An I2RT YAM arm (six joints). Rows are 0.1 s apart.
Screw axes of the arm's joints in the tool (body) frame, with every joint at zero. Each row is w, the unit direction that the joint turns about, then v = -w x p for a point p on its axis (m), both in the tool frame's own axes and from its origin. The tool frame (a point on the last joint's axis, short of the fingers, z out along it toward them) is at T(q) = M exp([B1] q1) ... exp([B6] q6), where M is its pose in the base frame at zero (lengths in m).
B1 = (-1, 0, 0, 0, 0.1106, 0)
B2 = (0, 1, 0, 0.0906, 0, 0.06)
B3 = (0, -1, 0, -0.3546, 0, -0.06)
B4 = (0, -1, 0, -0.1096, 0, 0)
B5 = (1, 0, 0, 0, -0.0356, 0)
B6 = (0, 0, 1, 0, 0, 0)
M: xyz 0.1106 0 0.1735 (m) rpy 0 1.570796 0 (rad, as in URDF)
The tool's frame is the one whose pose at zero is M.
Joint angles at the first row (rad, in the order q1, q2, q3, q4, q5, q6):
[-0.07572 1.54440 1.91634 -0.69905 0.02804 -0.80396]
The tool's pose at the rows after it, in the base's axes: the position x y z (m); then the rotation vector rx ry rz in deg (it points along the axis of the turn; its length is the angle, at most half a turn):
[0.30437, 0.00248, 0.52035, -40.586, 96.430, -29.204]
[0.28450, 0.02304, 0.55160, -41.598, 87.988, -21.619]
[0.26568, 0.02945, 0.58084, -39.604, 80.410, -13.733]
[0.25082, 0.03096, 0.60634, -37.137, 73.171, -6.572]
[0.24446, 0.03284, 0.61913, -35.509, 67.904, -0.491]
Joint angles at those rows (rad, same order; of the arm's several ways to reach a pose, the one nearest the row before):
[0.00402 1.52952 2.01627 -0.71277 -0.03527 -0.76466]
[0.06540 1.52306 2.11743 -0.70900 -0.12381 -0.70744]
[0.08070 1.52495 2.21578 -0.67920 -0.22487 -0.60713]
[0.07876 1.53677 2.30355 -0.61971 -0.31799 -0.49306]
[0.07914 1.53639 2.31729 -0.52856 -0.38626 -0.39005]

